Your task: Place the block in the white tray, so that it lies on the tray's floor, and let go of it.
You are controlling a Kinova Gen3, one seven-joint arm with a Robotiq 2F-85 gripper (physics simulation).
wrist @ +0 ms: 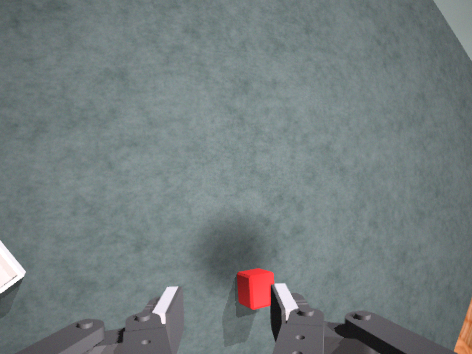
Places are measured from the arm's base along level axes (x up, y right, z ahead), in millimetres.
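Where they show: gripper, fingertip midpoint: (pixel 226 305).
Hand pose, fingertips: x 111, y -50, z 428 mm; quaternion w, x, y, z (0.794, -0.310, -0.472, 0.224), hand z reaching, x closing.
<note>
After its pixels a point has its place.
A red block (pixel 255 289) {x -22, y 41, z 471 mm} lies on the dark green-grey table top, below my fingers, and appears close to the right fingertip. It casts a shadow toward the bottom of the view. My gripper (pixel 226 305) {x 111, y -50, z 429 mm} is open at the bottom of the wrist view, with nothing held between its fingers. It hangs above the table, and the right finger hides a little of the block's right edge. The white tray (pixel 14 271) {x -48, y -128, z 356 mm} shows at the left edge of the view, where one corner of its rim and a bit of its inside are visible; the rest is outside the view.
The table top (pixel 220 125) {x -51, y -84, z 577 mm} fills most of the view. Its edge runs across the upper right corner, with a pale surface beyond it. A piece of orange-brown wood (pixel 466 332) shows at the lower right edge. A round dark shadow lies just above the block in the view.
</note>
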